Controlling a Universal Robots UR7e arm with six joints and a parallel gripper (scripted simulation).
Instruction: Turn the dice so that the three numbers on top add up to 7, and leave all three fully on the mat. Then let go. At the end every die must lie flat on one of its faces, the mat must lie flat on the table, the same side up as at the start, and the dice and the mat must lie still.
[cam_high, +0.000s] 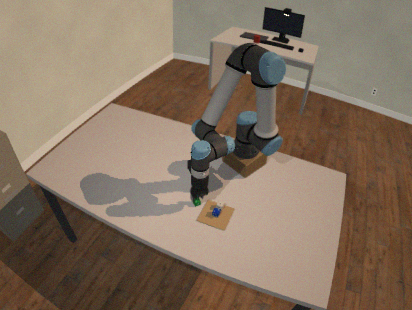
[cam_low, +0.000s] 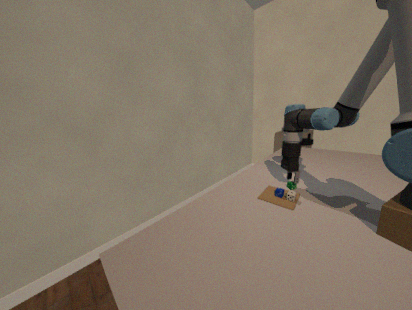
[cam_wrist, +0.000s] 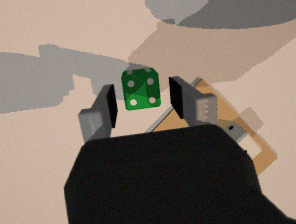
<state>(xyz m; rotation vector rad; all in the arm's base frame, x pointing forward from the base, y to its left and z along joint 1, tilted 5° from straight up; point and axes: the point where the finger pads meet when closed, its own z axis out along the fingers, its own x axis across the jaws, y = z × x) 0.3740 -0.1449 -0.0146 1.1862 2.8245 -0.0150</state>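
Right now my hand is 40 mm above the green die. Round my hand: white die: 10 mm behind, 110 mm to the left, 40 mm below; blue die: 30 mm ahead, 110 mm to the left, 40 mm below; tan mat: 30 mm ahead, 110 mm to the left, 50 mm below.
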